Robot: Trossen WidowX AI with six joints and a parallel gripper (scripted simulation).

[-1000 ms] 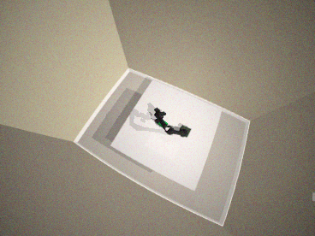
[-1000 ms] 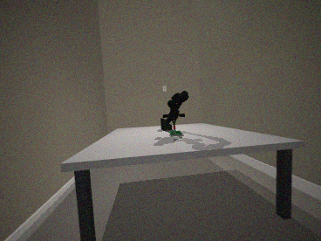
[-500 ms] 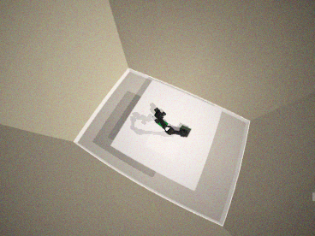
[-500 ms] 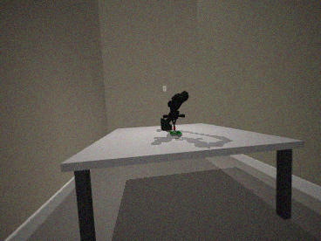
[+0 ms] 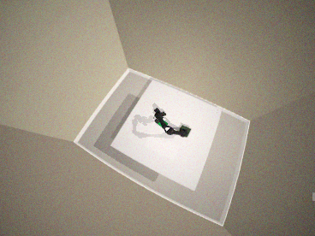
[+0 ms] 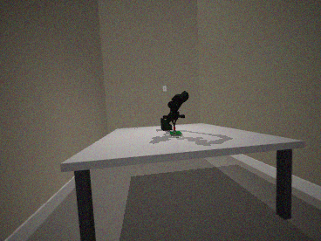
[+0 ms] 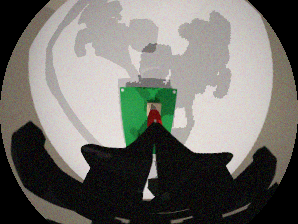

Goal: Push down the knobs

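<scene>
The potentiometer is 30 mm below my gripper tip. Round my gripper tip: red knob (10 mm below).
</scene>
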